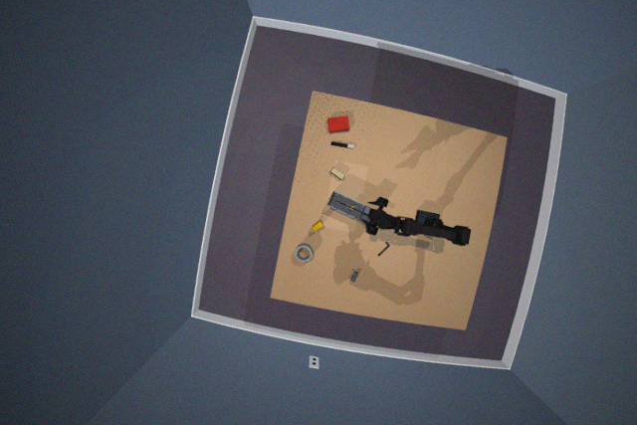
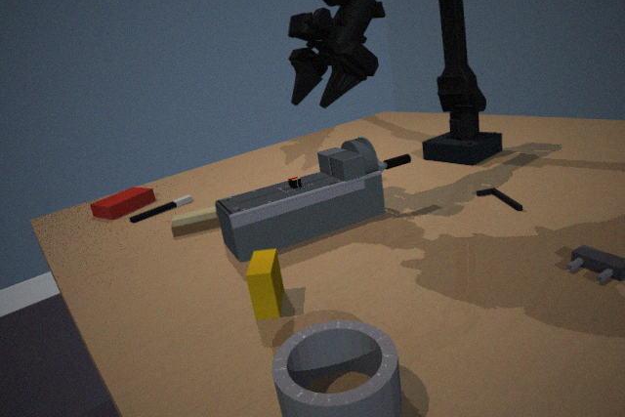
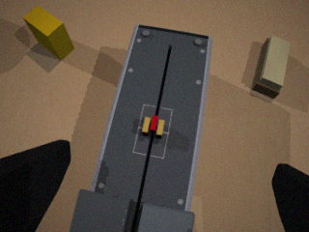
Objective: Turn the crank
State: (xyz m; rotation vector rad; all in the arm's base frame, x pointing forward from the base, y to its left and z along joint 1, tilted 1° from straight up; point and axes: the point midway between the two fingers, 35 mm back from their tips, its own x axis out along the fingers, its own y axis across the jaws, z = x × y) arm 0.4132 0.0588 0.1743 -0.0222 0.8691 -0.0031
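Now: gripper tip 13 cm past the black crank handle, 5 cm to the right of it and 12 cm above it. From my gripper tip the other things lie so: red pointer 5 cm ahead, 1 cm to the left, 11 cm below; yellow block 19 cm ahead, 18 cm to the left, 17 cm below; tan block 19 cm ahead, 14 cm to the right, 18 cm below.
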